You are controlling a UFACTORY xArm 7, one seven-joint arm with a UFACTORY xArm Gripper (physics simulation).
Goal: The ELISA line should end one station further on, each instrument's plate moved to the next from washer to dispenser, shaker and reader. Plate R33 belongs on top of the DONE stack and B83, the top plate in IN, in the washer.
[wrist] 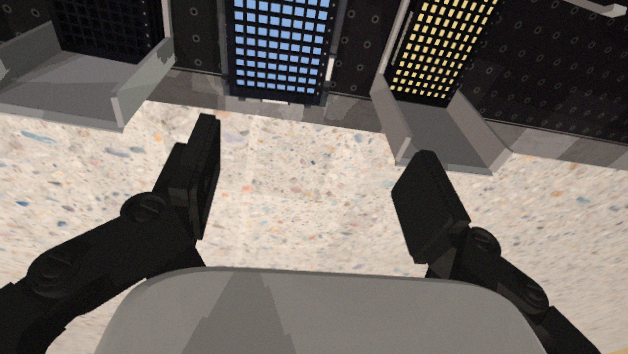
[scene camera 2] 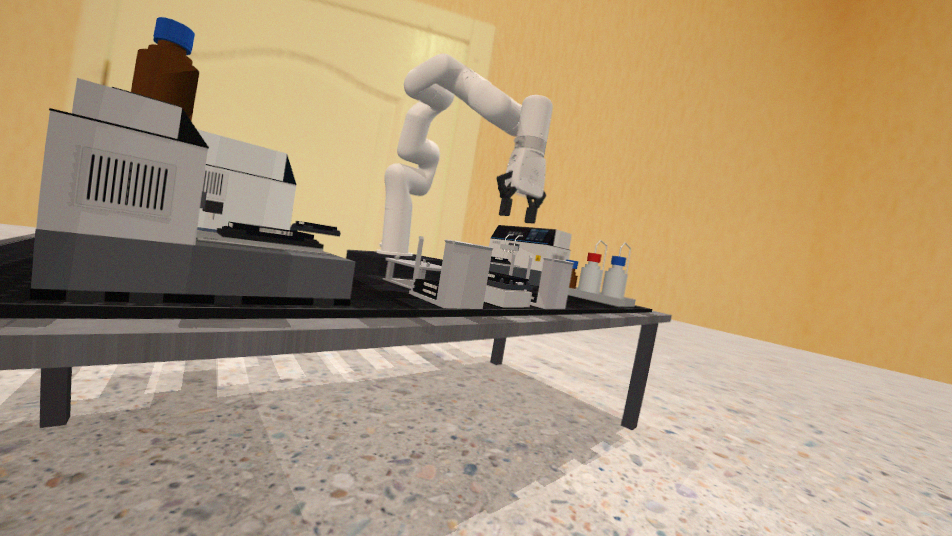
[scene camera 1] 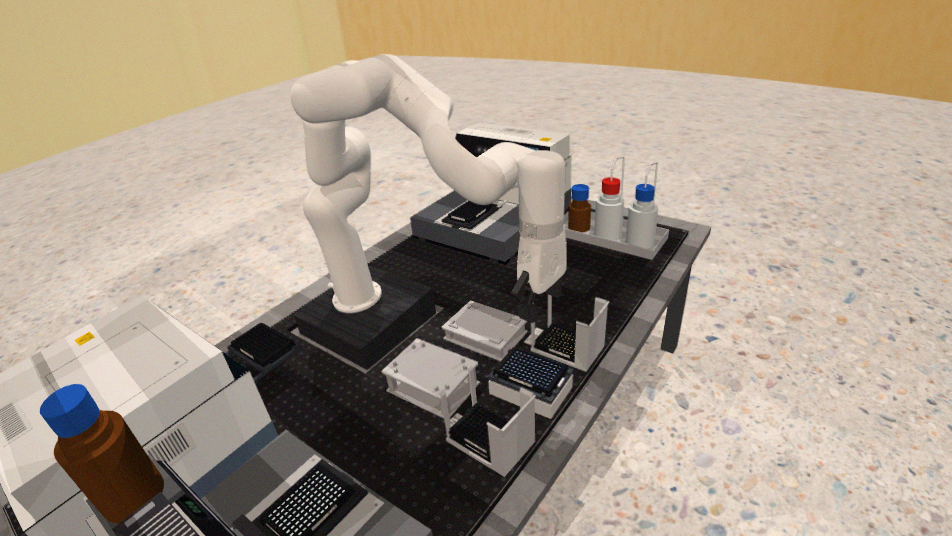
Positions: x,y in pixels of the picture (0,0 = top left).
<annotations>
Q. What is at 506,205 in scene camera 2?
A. The gripper.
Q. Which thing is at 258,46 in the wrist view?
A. A blue plate.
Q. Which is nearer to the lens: the plate with yellow wells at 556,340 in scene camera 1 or the blue plate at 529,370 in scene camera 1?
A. The blue plate.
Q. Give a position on a plate with yellow wells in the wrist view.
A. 432,54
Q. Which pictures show the gripper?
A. The wrist view, scene camera 2 and scene camera 1: all of them.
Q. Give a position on a brown bottle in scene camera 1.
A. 579,220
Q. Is the gripper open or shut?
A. Open.
</annotations>
